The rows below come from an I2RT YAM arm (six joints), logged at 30 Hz.
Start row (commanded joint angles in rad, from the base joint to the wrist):
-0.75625 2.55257 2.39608 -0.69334 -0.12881 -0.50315
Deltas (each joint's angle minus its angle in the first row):
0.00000 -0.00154 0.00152 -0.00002 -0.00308 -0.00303
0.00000 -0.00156 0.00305 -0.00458 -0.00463 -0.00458
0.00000 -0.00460 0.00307 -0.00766 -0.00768 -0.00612
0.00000 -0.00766 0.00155 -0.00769 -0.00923 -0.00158
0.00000 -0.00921 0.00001 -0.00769 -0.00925 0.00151
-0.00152 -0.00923 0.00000 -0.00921 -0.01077 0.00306
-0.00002 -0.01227 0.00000 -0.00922 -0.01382 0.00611
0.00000 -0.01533 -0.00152 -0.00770 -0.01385 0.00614
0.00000 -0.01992 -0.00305 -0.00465 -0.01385 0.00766
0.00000 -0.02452 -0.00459 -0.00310 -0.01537 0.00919
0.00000 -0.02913 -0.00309 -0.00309 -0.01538 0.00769
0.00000 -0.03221 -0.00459 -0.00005 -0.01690 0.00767
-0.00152 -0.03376 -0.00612 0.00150 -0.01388 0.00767
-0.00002 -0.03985 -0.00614 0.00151 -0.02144 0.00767
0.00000 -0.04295 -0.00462 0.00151 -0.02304 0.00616
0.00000 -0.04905 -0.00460 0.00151 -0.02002 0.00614
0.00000 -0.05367 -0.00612 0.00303 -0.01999 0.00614
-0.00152 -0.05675 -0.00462 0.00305 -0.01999 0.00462
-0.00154 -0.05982 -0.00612 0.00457 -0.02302 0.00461
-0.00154 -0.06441 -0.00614 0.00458 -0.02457 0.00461
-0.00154 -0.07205 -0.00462 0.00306 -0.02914 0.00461
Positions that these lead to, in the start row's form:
-0.75625 2.55103 2.39760 -0.69336 -0.13189 -0.50618
-0.75625 2.55101 2.39913 -0.69792 -0.13344 -0.50773
-0.75625 2.54797 2.39915 -0.70100 -0.13649 -0.50927
-0.75625 2.54491 2.39763 -0.70103 -0.13804 -0.50473
-0.75625 2.54336 2.39609 -0.70103 -0.13806 -0.50164
-0.75777 2.54334 2.39608 -0.70255 -0.13958 -0.50009
-0.75627 2.54030 2.39608 -0.70256 -0.14263 -0.49704
-0.75625 2.53724 2.39456 -0.70104 -0.14266 -0.49701
-0.75625 2.53265 2.39303 -0.69799 -0.14266 -0.49549
-0.75625 2.52805 2.39149 -0.69644 -0.14418 -0.49396
-0.75625 2.52344 2.39299 -0.69643 -0.14419 -0.49546
-0.75625 2.52036 2.39149 -0.69339 -0.14571 -0.49548
-0.75777 2.51881 2.38996 -0.69184 -0.14269 -0.49548
-0.75627 2.51272 2.38994 -0.69183 -0.15025 -0.49548
-0.75625 2.50962 2.39146 -0.69183 -0.15185 -0.49699
-0.75625 2.50352 2.39148 -0.69183 -0.14883 -0.49701
-0.75625 2.49890 2.38996 -0.69031 -0.14880 -0.49701
-0.75777 2.49582 2.39146 -0.69029 -0.14880 -0.49853
-0.75779 2.49275 2.38996 -0.68877 -0.15183 -0.49854
-0.75779 2.48816 2.38994 -0.68876 -0.15338 -0.49854
-0.75779 2.48052 2.39146 -0.69028 -0.15795 -0.49854

